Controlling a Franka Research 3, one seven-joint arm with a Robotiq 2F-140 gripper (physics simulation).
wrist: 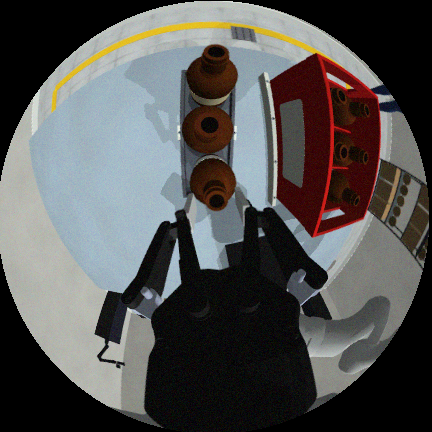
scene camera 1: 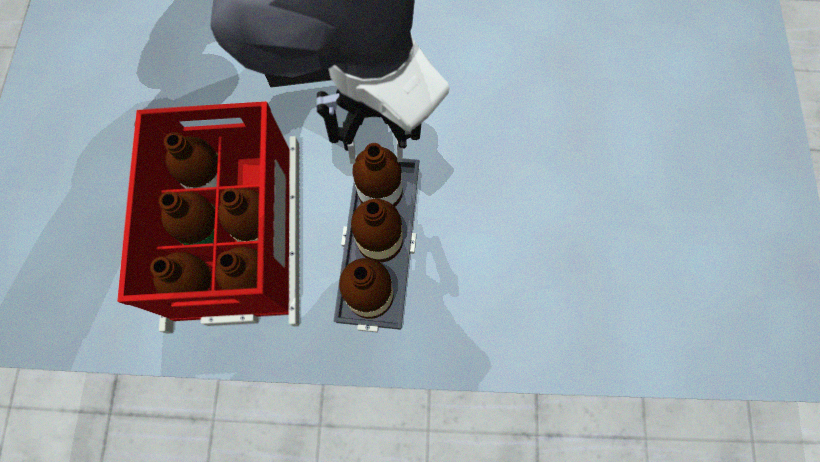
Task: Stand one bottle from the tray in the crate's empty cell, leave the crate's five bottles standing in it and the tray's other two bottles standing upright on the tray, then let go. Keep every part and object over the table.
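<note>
The gripper is shut on the tray's bottle nearest the arm, a brown one, with one finger on each side. This bottle looks upright over the tray's arm-side end; its base is hidden. The middle bottle and the far bottle stand upright on the grey tray. The red crate holds five standing brown bottles. Its empty cell is at the arm-side end, nearest the tray, in the scene view.
A white rail runs along the crate's tray side. Another white block lies at the crate's far end. Small white stops sit against the tray. The crate walls stand high beside the gap to the tray.
</note>
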